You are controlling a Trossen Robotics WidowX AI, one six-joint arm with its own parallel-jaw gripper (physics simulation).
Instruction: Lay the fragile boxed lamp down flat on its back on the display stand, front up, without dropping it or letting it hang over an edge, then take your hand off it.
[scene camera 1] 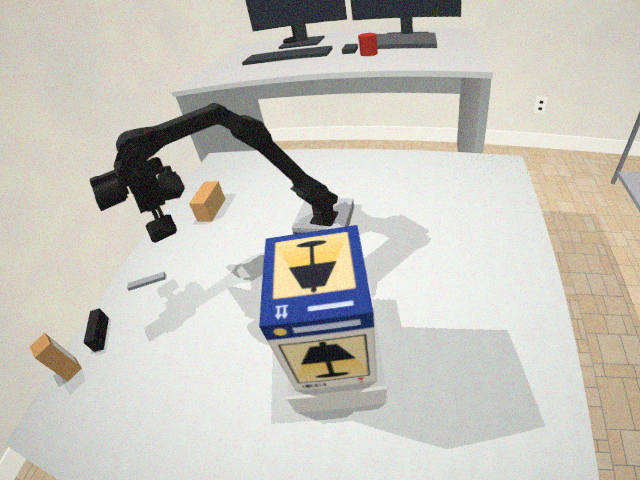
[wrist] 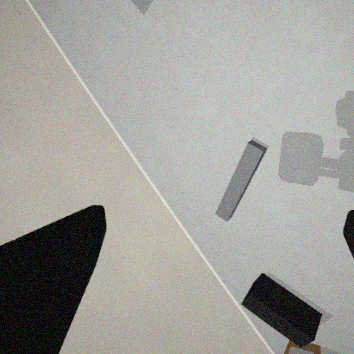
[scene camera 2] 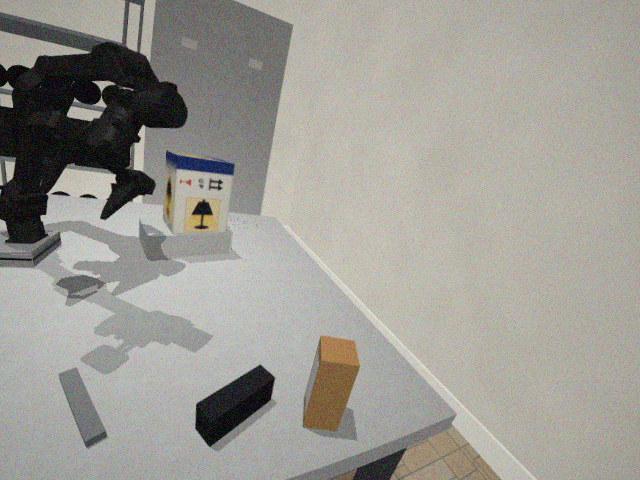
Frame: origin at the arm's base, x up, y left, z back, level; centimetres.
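Seen in the pictures: gripper, fingertip midpoint: [scene camera 1: 154, 218] [wrist: 226, 219] [scene camera 2: 76, 207]; arm's base, origin of the base link: [scene camera 1: 324, 218] [scene camera 2: 27, 238].
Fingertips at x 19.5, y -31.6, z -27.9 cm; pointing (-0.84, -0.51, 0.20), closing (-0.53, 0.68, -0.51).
Observation:
Pixels of each thing's top centre, then the offset from my fingertips to it.
- boxed lamp, middle of its top: [scene camera 1: 312, 271] [scene camera 2: 200, 156] dx +7.1, dy +48.4, dz -11.4 cm
- thin grey bar, middle of its top: [wrist: 236, 185] [scene camera 2: 79, 399] [scene camera 1: 145, 279] dx -22.2, dy -14.5, dz -5.4 cm
- black block, middle of its top: [scene camera 2: 238, 389] [wrist: 275, 321] [scene camera 1: 91, 324] dx -18.4, dy -16.9, dz -26.0 cm
The boxed lamp [scene camera 1: 315, 286] [scene camera 2: 199, 200] stands upright on the low grey display stand [scene camera 1: 337, 404] [scene camera 2: 199, 246] near the front middle of the white table. Its blue top bears a lamp picture, and another lamp picture faces the front. My gripper [scene camera 1: 156, 216] [scene camera 2: 125, 192] [wrist: 226, 219] is open and empty. It hangs high over the table's left edge, far from the box. In the wrist view only its two black fingertips show, over the wall and the table edge.
An orange block [scene camera 1: 207, 201] [scene camera 2: 330, 383], a thin grey bar [scene camera 1: 147, 280] [wrist: 241, 179] and a black block [scene camera 1: 96, 330] [scene camera 2: 234, 405] [wrist: 282, 309] lie on the table's left part. The arm's base [scene camera 1: 323, 211] stands behind the box. A desk [scene camera 1: 366, 71] with monitors stands at the back.

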